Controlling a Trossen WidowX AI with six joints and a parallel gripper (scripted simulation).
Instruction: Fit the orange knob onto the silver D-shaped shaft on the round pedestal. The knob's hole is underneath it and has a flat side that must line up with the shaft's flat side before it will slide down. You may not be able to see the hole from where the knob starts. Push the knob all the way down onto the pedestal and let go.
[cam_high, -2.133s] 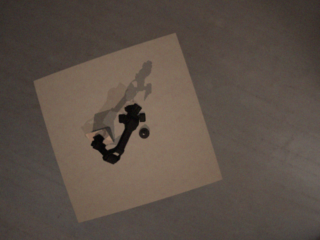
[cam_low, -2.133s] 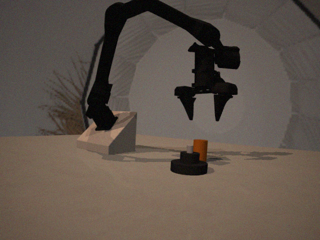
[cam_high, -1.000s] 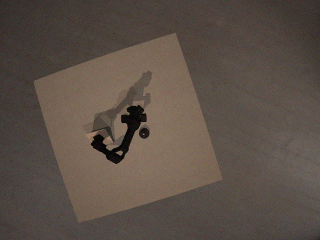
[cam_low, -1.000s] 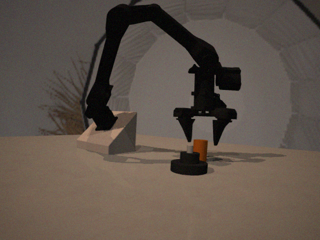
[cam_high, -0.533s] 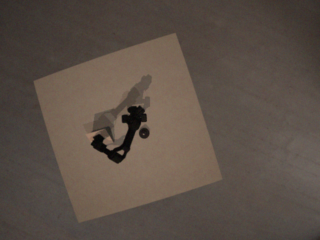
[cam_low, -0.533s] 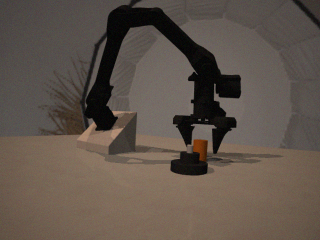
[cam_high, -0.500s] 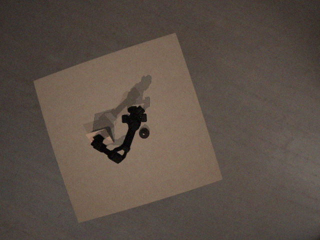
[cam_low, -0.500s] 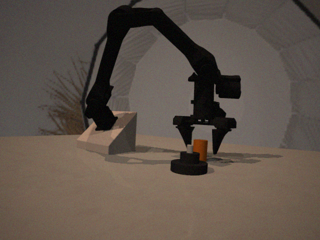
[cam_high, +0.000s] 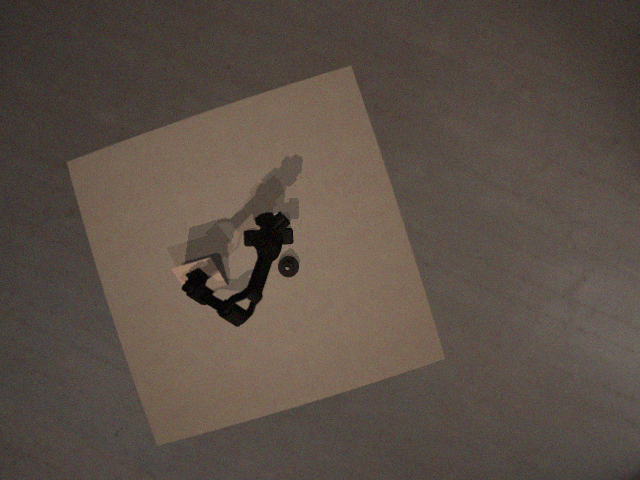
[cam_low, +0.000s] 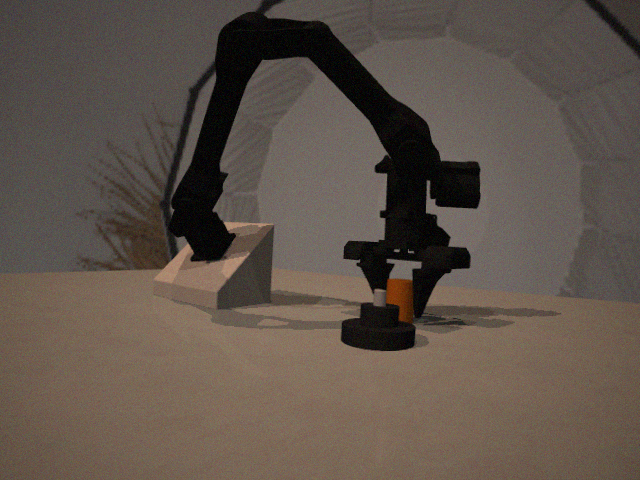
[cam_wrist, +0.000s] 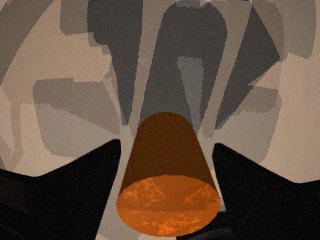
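Right now the black round pedestal is 1 cm ahead of my gripper tip, 14 cm to the right of it and 2 cm above it. Round my gripper tip: orange knob 3 cm above.
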